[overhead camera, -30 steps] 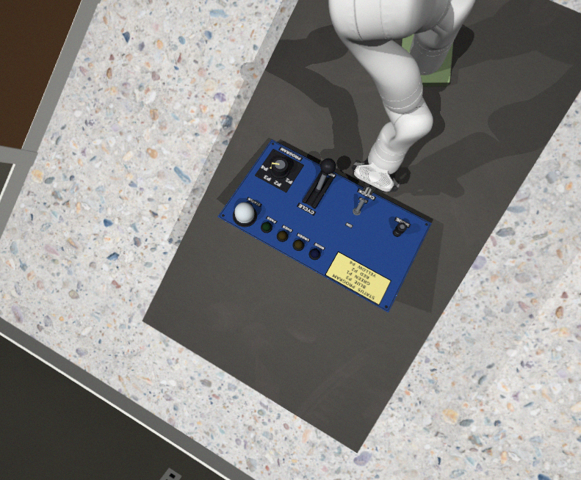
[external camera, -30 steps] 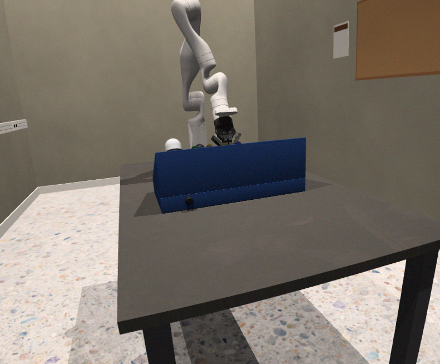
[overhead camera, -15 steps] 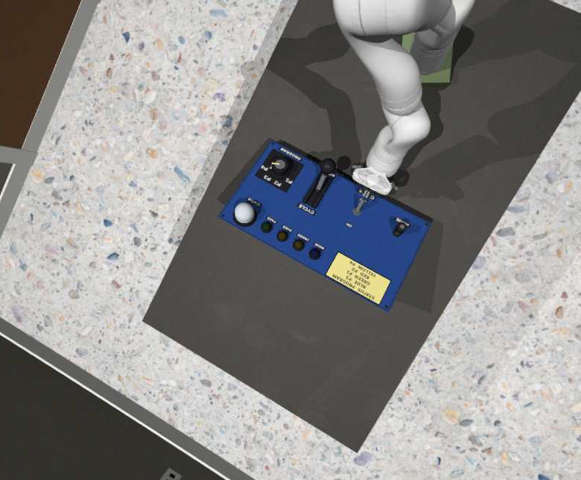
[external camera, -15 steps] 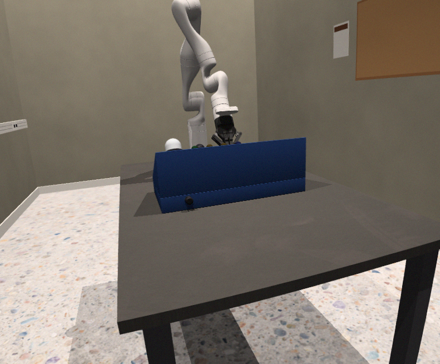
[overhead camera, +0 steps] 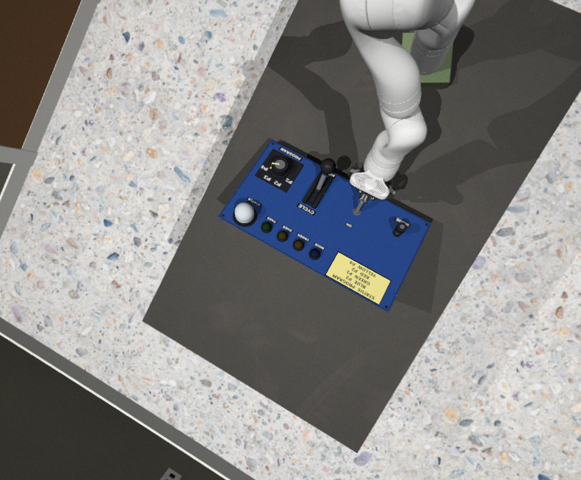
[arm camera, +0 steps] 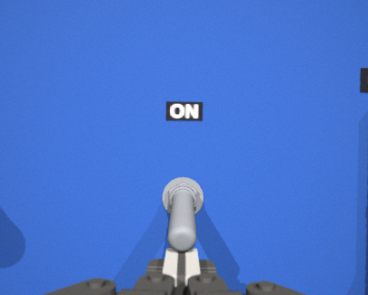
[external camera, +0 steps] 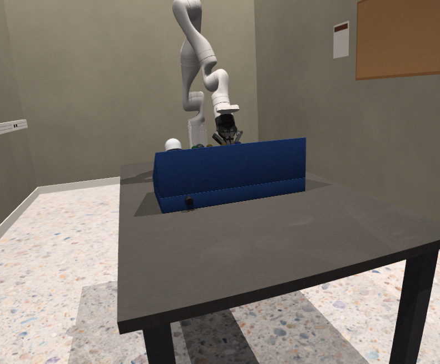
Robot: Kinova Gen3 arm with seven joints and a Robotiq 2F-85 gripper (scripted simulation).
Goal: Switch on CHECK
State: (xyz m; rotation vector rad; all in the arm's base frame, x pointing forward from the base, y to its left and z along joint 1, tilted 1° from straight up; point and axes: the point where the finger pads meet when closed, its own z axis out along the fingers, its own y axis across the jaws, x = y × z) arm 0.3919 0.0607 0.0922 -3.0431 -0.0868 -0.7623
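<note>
Right now my hand is 30 mm short of the cycle lever, 120 mm to the left of it and 10 mm above it. Also, from my hand: check toggle 40 mm ahead, 20 mm below; then program dial 60 mm ahead, 240 mm to the right, 20 mm below; then mode knob 30 mm ahead, 120 mm to the left, 20 mm below.
</note>
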